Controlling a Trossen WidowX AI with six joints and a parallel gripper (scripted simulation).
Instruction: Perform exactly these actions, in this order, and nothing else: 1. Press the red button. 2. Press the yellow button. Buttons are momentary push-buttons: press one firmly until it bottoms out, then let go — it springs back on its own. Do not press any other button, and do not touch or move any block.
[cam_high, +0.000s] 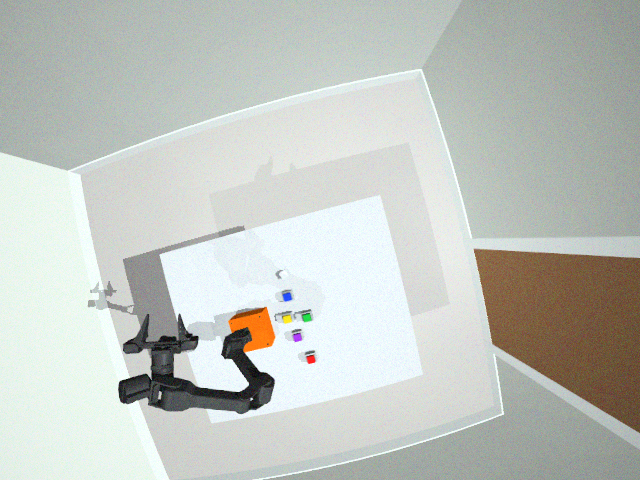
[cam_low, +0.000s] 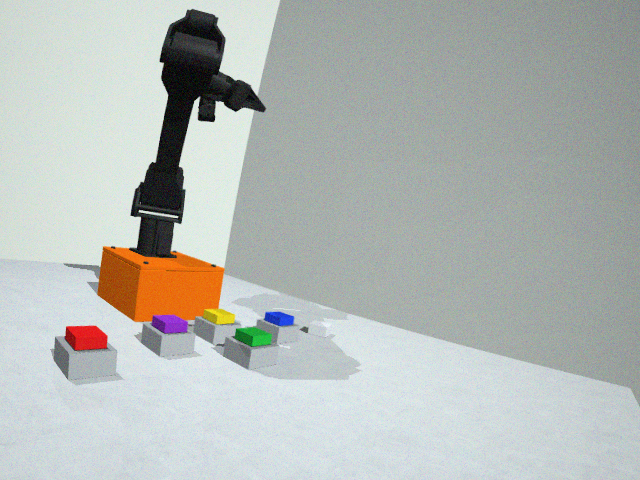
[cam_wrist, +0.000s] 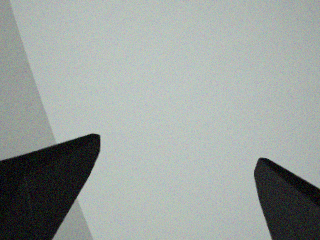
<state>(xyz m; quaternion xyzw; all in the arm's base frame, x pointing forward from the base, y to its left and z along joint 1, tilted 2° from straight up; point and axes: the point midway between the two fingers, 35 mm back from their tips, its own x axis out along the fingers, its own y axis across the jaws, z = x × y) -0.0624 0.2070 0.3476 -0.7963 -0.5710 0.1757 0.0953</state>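
My gripper tip is 290 mm short of the red button, 440 mm to the left of it and 400 mm above it. The rest, counted from my gripper tip: blue button (270 mm ahead, 130 mm to the right, 400 mm below); yellow button (240 mm ahead, 230 mm to the right, 400 mm below); small white block (290 mm ahead, 30 mm to the right, 430 mm below).
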